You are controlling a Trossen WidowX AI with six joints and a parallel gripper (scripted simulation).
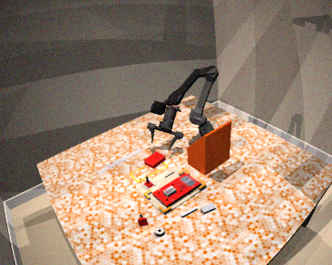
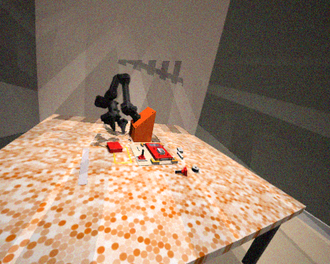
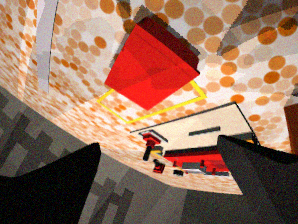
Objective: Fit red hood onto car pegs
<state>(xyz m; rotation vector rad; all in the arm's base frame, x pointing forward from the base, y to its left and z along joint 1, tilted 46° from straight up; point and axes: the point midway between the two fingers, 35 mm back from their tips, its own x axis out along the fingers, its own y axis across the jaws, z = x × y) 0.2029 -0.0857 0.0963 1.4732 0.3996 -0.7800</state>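
Right now the red hood is 80 mm below my gripper tip, 30 mm ahead of it and 20 mm to the right of it. Round my gripper tip: grey engine block 250 mm to the left, 90 mm ahead, 70 mm below; dark wheel 410 mm to the left, 240 mm ahead, 80 mm below; white strip 190 mm ahead, 140 mm to the right, 90 mm below.
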